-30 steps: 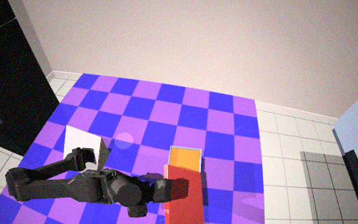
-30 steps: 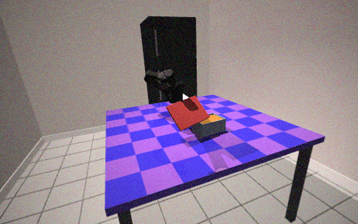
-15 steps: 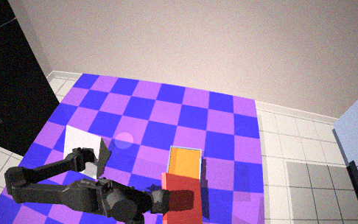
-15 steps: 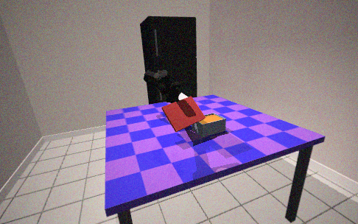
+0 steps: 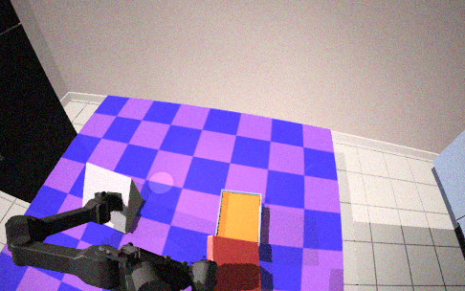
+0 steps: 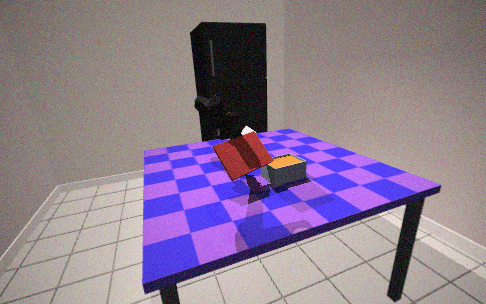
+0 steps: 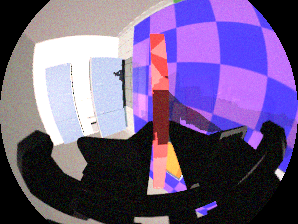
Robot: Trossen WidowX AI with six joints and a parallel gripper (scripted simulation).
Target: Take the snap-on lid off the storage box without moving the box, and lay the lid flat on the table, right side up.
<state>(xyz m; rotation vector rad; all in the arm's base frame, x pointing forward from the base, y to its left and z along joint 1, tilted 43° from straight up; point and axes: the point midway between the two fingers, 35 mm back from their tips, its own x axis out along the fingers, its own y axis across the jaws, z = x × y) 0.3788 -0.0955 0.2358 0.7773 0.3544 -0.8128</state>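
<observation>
My gripper tip is now 6 cm short of the red lid, 2 cm to the right of it and 5 cm above it. Also, from my gripper tip: storage box 5 cm ahead, 24 cm to the left, 18 cm below.
</observation>
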